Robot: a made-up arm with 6 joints. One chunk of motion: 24 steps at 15 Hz.
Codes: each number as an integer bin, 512 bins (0 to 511) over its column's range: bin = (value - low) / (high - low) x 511, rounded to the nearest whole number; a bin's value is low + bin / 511 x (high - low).
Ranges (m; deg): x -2.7..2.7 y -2.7..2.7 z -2.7..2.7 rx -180..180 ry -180..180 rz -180..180
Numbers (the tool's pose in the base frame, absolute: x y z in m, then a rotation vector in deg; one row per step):
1: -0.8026 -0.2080 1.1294 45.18 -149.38 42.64
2: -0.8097 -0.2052 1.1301 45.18 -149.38 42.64
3: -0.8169 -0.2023 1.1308 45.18 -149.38 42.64
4: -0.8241 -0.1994 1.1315 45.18 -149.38 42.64
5: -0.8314 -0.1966 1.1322 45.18 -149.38 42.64
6: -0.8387 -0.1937 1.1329 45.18 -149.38 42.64
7: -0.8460 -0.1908 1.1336 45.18 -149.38 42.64
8: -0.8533 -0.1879 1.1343 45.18 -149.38 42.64
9: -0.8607 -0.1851 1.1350 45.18 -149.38 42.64
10: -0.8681 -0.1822 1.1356 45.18 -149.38 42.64
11: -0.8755 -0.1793 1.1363 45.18 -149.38 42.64
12: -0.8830 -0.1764 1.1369 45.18 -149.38 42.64
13: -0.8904 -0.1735 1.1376 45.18 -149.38 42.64
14: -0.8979 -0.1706 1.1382 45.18 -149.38 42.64
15: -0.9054 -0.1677 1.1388 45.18 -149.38 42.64
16: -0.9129 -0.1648 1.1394 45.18 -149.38 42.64
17: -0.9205 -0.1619 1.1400 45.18 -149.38 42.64
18: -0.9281 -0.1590 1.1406 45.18 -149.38 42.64
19: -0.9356 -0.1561 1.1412 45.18 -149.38 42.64
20: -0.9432 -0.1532 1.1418 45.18 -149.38 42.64
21: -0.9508 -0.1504 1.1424 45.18 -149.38 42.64
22: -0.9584 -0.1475 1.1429 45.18 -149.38 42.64
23: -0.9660 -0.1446 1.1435 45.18 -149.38 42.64
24: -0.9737 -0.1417 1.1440 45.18 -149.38 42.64
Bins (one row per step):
1: 180 236 362 320 43 316
2: 179 236 362 320 43 316
3: 178 236 363 320 43 316
4: 178 237 363 320 43 316
5: 177 237 363 320 43 316
6: 176 237 363 320 43 316
7: 175 237 363 320 43 316
8: 175 238 363 320 43 316
9: 174 238 363 320 43 316
10: 173 238 363 320 43 316
11: 173 239 363 320 43 316
12: 172 239 363 320 43 316
13: 171 239 363 320 43 316
14: 171 239 363 320 43 316
15: 170 240 363 320 43 316
16: 169 240 363 320 43 316
17: 168 240 363 320 43 316
18: 168 240 363 320 43 316
19: 167 241 363 320 43 316
20: 166 241 364 320 43 316
21: 166 241 364 320 43 316
22: 165 242 364 320 43 316
23: 164 242 364 320 43 316
24: 163 242 364 320 43 316

